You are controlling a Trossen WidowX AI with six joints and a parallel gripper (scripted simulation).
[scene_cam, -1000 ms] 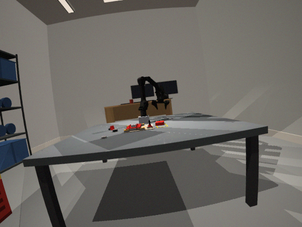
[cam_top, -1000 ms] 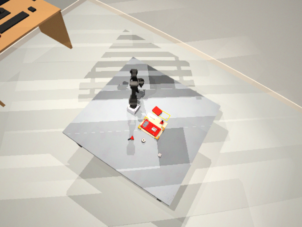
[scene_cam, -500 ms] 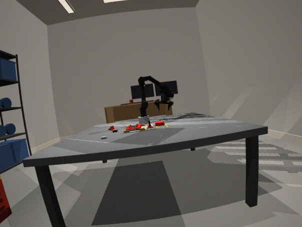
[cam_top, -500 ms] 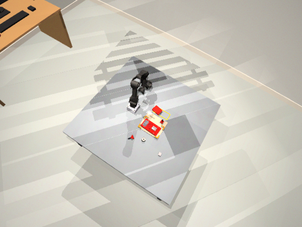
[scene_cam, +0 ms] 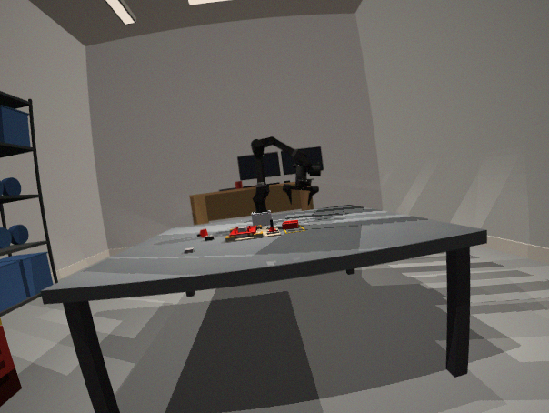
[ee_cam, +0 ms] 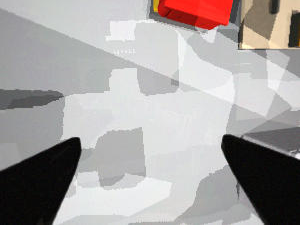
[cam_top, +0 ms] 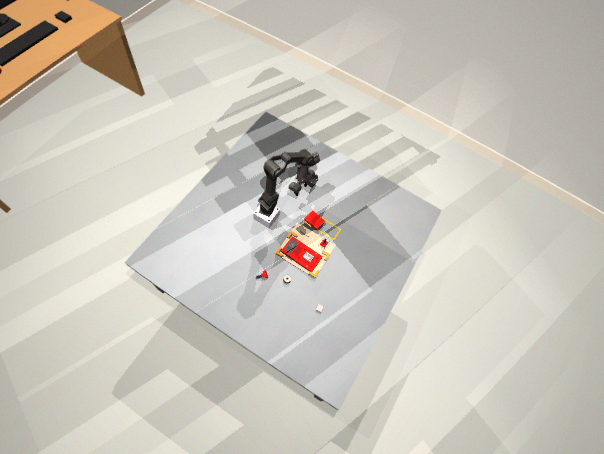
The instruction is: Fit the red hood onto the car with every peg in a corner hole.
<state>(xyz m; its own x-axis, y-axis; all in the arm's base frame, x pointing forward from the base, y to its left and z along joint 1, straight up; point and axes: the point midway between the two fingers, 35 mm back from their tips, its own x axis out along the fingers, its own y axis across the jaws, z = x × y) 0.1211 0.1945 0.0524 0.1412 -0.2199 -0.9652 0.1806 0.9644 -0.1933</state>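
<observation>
Now: gripper tip 130 mm short of the red hood, 100 mm to the left of it and 70 mm above it.
</observation>
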